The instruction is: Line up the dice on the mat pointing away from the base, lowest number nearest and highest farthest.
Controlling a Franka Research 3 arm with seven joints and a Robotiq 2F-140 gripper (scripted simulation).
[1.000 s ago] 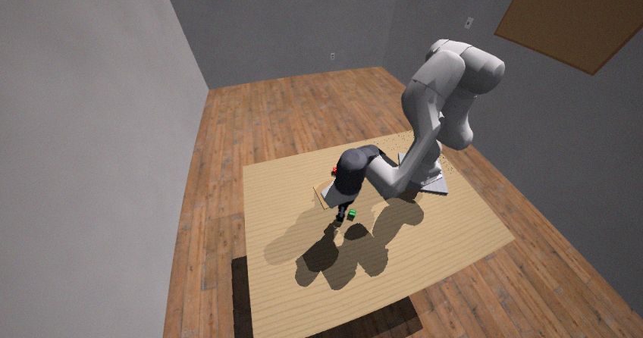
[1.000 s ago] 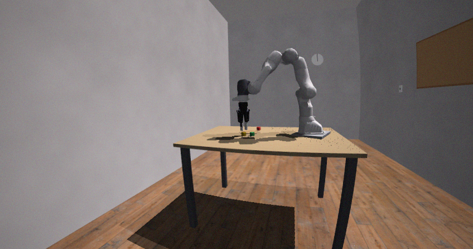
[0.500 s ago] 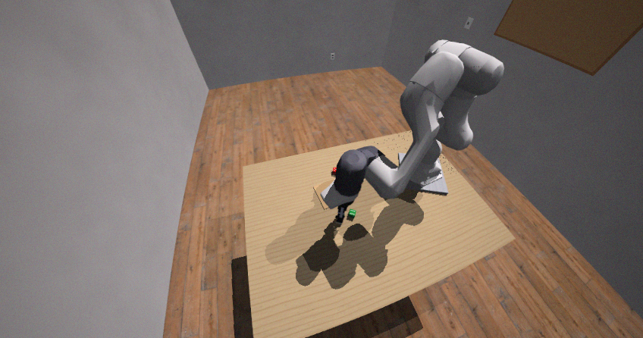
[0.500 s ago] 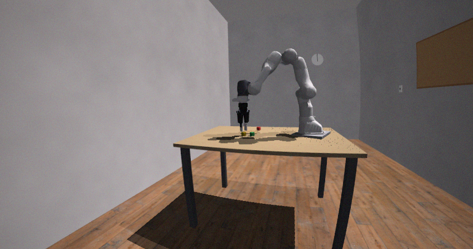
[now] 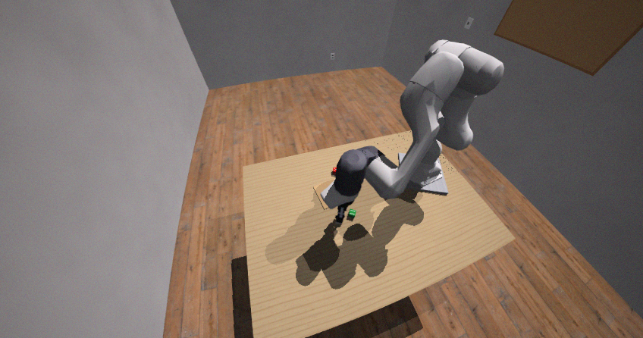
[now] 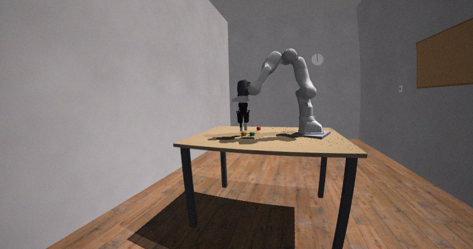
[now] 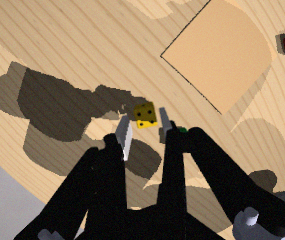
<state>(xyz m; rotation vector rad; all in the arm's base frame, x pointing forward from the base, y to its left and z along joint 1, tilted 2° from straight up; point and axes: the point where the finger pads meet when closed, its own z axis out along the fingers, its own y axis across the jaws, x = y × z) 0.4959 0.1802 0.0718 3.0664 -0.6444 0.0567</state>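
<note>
Now: the yellow die 6 cm below my hand. The rest, counted from my hand: green die (7 cm behind, 2 cm to the right, 6 cm below); then red die (5 cm behind, 28 cm to the right, 6 cm below); then tan mat (15 cm to the right, 7 cm below).
</note>
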